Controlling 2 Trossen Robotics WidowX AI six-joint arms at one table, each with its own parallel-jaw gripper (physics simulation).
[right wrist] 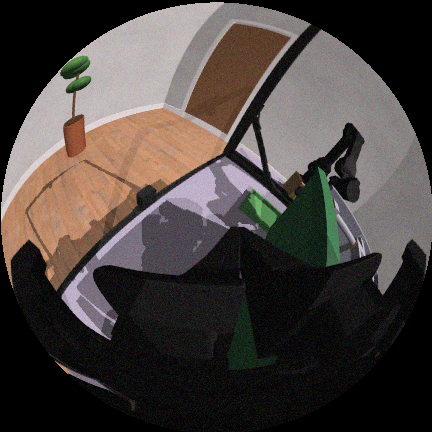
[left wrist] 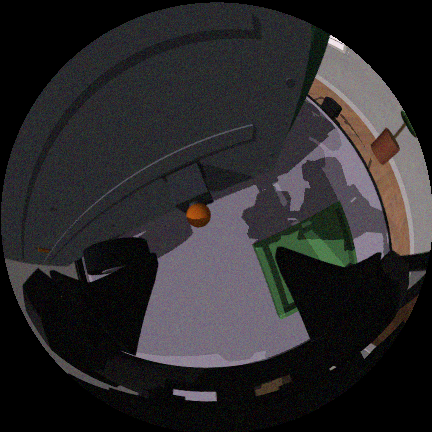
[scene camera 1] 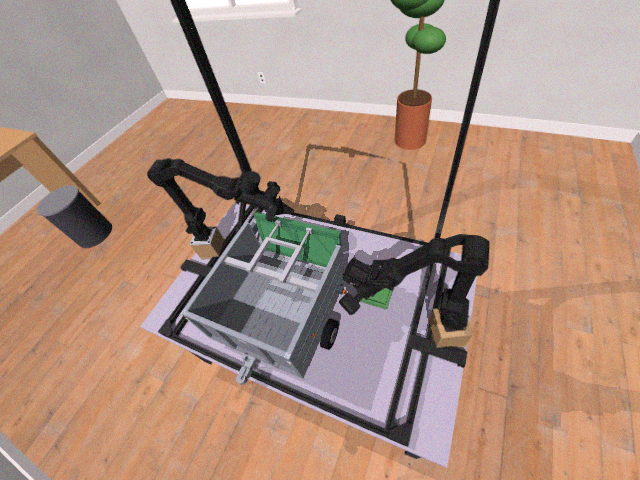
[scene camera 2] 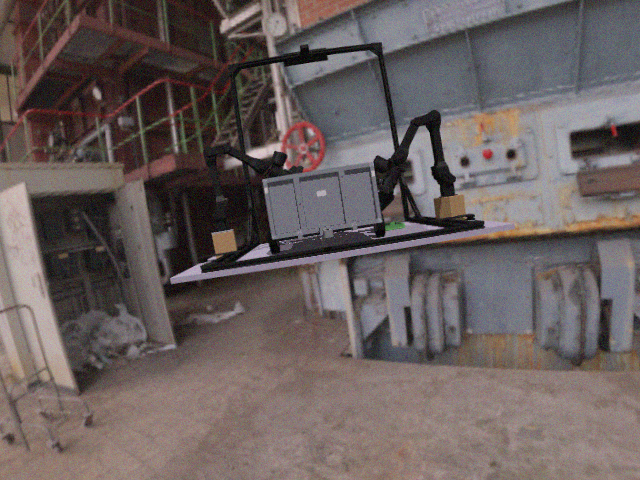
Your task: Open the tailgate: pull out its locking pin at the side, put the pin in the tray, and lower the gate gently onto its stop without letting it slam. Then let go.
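Where they show: left gripper, fingertip midpoint: (left wrist: 217, 257) (scene camera 1: 352, 296); right gripper, fingertip midpoint: (right wrist: 236, 233) (scene camera 1: 293, 211); left arm's base at its link origin: (right wrist: 305, 180) (scene camera 1: 452, 321) (scene camera 2: 448, 196); right arm's base at its link origin: (scene camera 1: 203, 235) (scene camera 2: 222, 231).
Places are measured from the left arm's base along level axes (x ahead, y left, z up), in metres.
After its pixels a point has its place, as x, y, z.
The grey trailer's green tailgate (scene camera 1: 325, 249) @(0.384, -0.289, 0.081) (left wrist: 319, 47) (right wrist: 306, 227) @(0.450, -0.346, 0.136) stands upright at its far end in scene camera 1. The locking pin's round orange head (left wrist: 198, 215) @(0.331, -0.151, 0.007) (scene camera 1: 344, 291) @(0.334, -0.150, 0.006) shows at the trailer's side, low near the gate. My left gripper (left wrist: 217, 257) @(0.309, -0.138, -0.018) (scene camera 1: 346, 290) @(0.309, -0.138, -0.018) is open and empty; the orange head shows beyond the gap between its fingers. The green tray (left wrist: 267, 280) @(0.245, -0.147, -0.095) (scene camera 1: 381, 299) @(0.199, -0.159, -0.108) (scene camera 2: 394, 225) @(0.231, -0.140, -0.098) (right wrist: 260, 209) @(0.197, -0.220, -0.108) lies on the table beside the trailer. My right gripper (right wrist: 236, 233) @(0.489, -0.440, 0.143) is shut and empty, close to the gate's outer side; its exact gap to the gate is unclear.
The trailer's grey box (scene camera 1: 248, 304) @(0.695, -0.154, -0.019) (scene camera 2: 320, 204) @(0.674, 0.020, 0.047) fills the table's middle, with pale bars across it near the gate. A black wheel (scene camera 1: 329, 333) @(0.400, -0.010, -0.015) and a small orange side marker (scene camera 1: 313, 335) @(0.446, 0.015, 0.046) (left wrist: 43, 250) @(0.445, 0.014, 0.043) are on the left gripper's side. A black frame (scene camera 1: 294, 400) @(0.542, 0.167, -0.117) borders the table.
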